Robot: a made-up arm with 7 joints.
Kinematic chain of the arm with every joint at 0, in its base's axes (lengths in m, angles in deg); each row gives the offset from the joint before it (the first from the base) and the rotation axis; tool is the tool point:
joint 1: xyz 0 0 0.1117 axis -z
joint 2: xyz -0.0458 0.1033 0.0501 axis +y
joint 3: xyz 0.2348 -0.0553 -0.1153 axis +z
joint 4: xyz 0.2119 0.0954 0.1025 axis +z
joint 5: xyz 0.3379 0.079 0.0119 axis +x
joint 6: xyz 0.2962 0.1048 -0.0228 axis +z
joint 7: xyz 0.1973 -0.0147 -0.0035 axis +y
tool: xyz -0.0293 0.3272 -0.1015
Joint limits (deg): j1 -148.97..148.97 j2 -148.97..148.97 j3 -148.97..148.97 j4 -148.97..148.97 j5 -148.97..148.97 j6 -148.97..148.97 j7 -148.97..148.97
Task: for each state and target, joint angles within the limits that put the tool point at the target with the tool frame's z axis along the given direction. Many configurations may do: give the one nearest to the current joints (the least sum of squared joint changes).
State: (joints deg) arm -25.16 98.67 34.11 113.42 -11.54 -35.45 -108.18
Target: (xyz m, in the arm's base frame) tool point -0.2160 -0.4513 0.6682 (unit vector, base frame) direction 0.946 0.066 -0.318
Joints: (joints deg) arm -38.76 59.27 56.99 147.54 15.36 -66.24 -73.45
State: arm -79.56 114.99 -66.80 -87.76 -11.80 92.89 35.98
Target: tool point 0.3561 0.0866 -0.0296 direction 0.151 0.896 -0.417
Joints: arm -120.66 84.87 -61.67 -99.25 -2.18 110.74 47.13
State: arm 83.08 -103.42 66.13 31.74 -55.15 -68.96 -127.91
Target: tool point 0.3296 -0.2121 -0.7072 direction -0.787 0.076 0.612
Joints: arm 97.98 -95.98 75.93 87.36 -17.85 -35.92 -85.08
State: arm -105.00 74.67 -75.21 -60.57 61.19 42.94 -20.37
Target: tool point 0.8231 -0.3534 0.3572 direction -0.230 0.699 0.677
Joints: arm -65.33 56.53 -94.49 -64.58 35.99 21.52 4.37
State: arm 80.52 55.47 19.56 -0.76 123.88 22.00 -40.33
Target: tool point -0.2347 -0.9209 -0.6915 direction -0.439 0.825 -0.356
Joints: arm 107.44 57.30 2.59 0.76 138.24 1.05 -5.35
